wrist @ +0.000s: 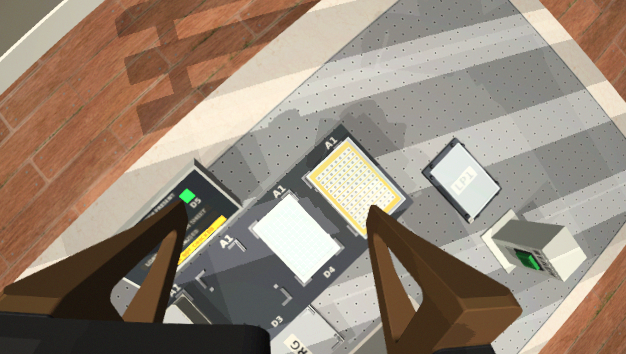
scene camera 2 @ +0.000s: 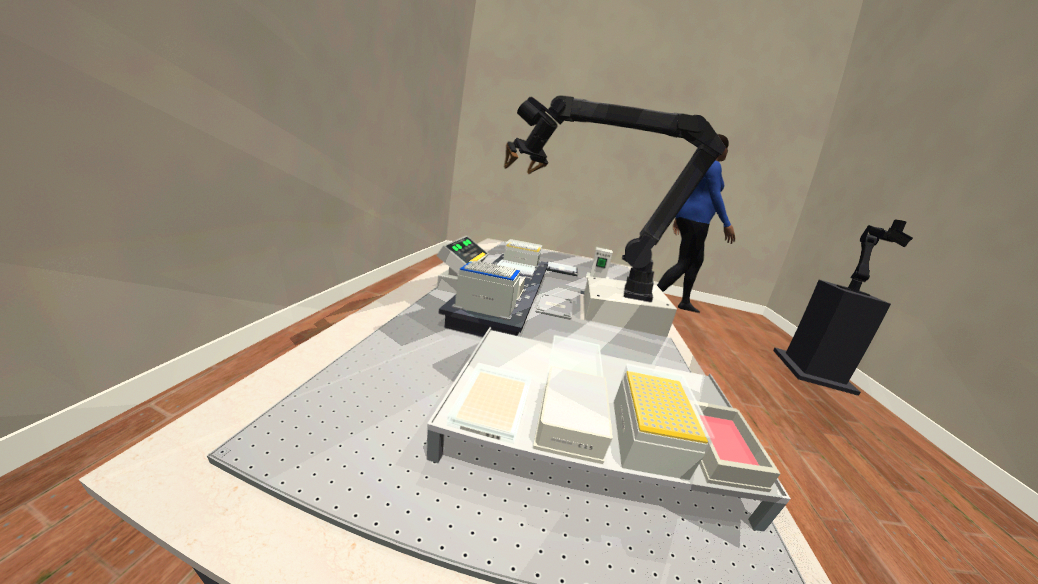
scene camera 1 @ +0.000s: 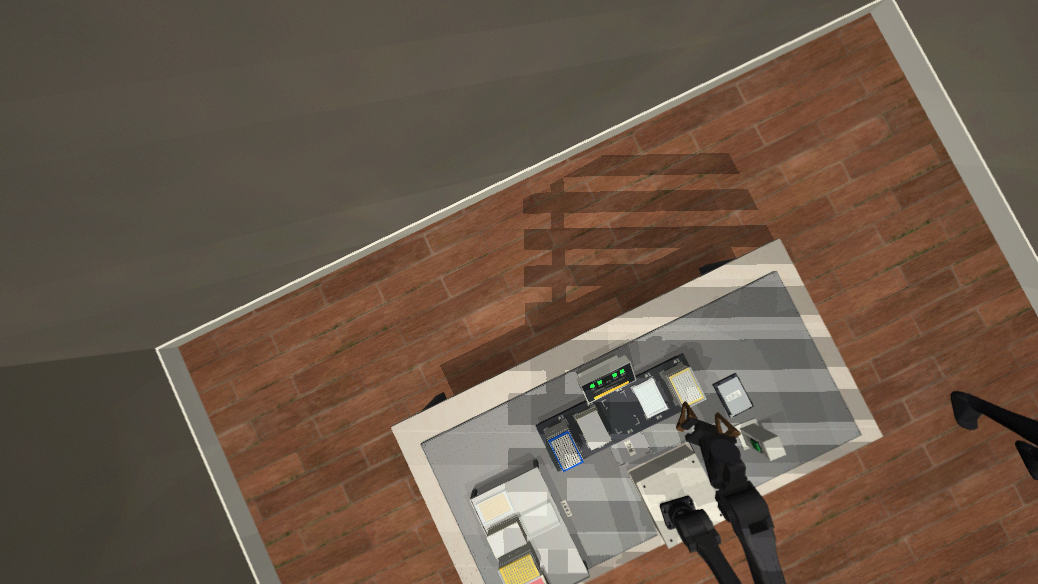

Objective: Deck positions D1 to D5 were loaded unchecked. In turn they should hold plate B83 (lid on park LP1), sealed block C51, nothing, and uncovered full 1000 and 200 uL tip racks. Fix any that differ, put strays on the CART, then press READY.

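Frame: origin at the arm's base, x right, y back, z down, level; centimetres.
Seen in the pictures: gripper, fingertip midpoint: (wrist: 278,212) (scene camera 2: 516,170) (scene camera 1: 700,407); arm's base, origin of the base link: (scene camera 2: 637,294) (scene camera 1: 678,511).
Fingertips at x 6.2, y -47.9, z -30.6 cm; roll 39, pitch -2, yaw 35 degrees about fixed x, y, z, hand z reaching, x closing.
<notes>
Pixels of each thing's top centre, then the offset from my fingertips to it. "spot": a spot on its surface instead.
- blue-framed tip rack, middle of its top: (scene camera 2: 491,267) (scene camera 1: 565,451) dy +12.4, dx -39.8, dz +23.6 cm
- white plate, middle of its top: (wrist: 296,239) (scene camera 2: 516,265) (scene camera 1: 650,398) dy +6.2, dx -3.1, dz +31.9 cm
- yellow-framed tip rack, middle of its top: (wrist: 357,187) (scene camera 2: 524,244) (scene camera 1: 687,388) dy +4.1, dx +9.1, dz +26.3 cm
- clear lid, middle of its top: (wrist: 466,180) (scene camera 2: 561,266) (scene camera 1: 734,396) dy +16.4, dx +30.2, dz +36.7 cm
- cart, middle of its top: (scene camera 2: 607,396) (scene camera 1: 529,538) dy +43.3, dx -62.2, dz +31.9 cm
- cream-welled plate, middle of its top: (scene camera 2: 494,393) (scene camera 1: 494,508) dy +28.4, dx -71.5, dz +30.8 cm
- yellow rack, middle of its top: (scene camera 2: 665,396) (scene camera 1: 519,574) dy +49.7, dx -68.0, dz +25.4 cm
- pink-filled trough, middle of its top: (scene camera 2: 729,432) dy +60.4, dx -66.2, dz +29.3 cm
- status panel, surface spot: (scene camera 2: 468,250) (scene camera 1: 608,383) spot: dy -5.3, dx -17.8, dz +26.7 cm
My gripper (scene camera 1: 701,411) (scene camera 2: 520,169) (wrist: 278,212) is open and empty, high above the deck's D4/D5 end. D1 holds a blue-framed tip rack (scene camera 1: 565,450) (scene camera 2: 489,290). D2 holds a pale block (scene camera 1: 592,428). D3 is bare. D4 holds a white plate (scene camera 1: 650,396) (wrist: 296,237). D5 holds a yellow-framed tip rack (scene camera 1: 684,385) (scene camera 2: 523,250) (wrist: 354,185); I cannot tell if it is covered. A clear lid (scene camera 1: 733,395) (wrist: 462,181) appears to lie on LP1. The READY box (scene camera 2: 601,261) (wrist: 526,259) has a green button. Item codes are unreadable.
The cart (scene camera 1: 562,537) (scene camera 2: 522,352) bears a cream-welled plate (scene camera 2: 495,400), a pale block (scene camera 2: 577,414), a clear lid, a yellow rack (scene camera 2: 666,406) and a pink-filled trough (scene camera 2: 731,440). The status panel (scene camera 1: 608,381) (scene camera 2: 468,250) shows green lights and a yellow strip. A person (scene camera 2: 702,196) stands behind the arm.
</notes>
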